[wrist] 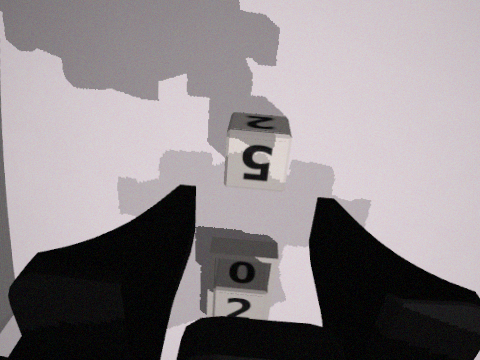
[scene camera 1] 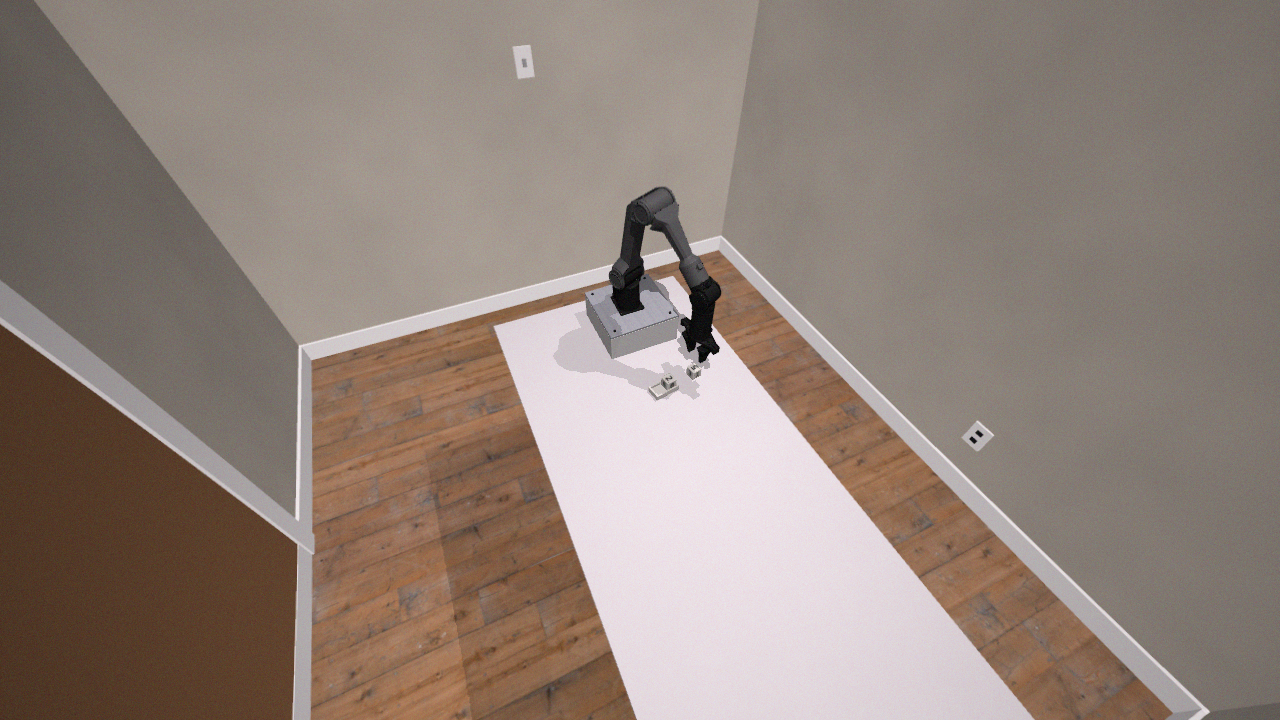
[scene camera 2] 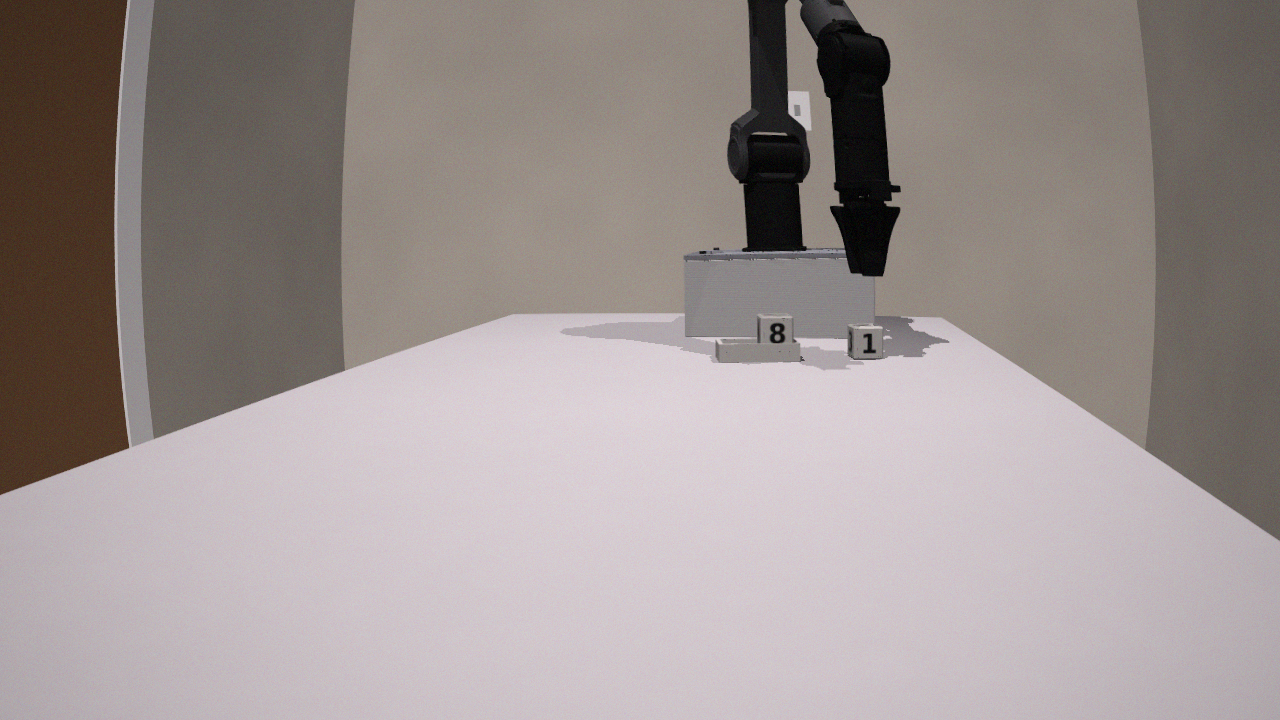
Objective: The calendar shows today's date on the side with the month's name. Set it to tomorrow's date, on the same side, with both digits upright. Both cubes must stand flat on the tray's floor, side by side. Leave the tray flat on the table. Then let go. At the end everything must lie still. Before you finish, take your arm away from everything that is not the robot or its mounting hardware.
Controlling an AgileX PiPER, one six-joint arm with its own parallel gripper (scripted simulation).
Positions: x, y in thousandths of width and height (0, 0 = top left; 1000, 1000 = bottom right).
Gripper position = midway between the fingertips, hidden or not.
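I can see my gripper (scene camera 2: 677, 381), and the same gripper (scene camera 1: 544, 494) is visible to me again, as is the gripper (wrist: 530, 596) in a view from the wrist. There is a cube (scene camera 2: 676, 474), and another cube (scene camera 2: 603, 456). I also see a grey calendar tray (scene camera 2: 568, 487).
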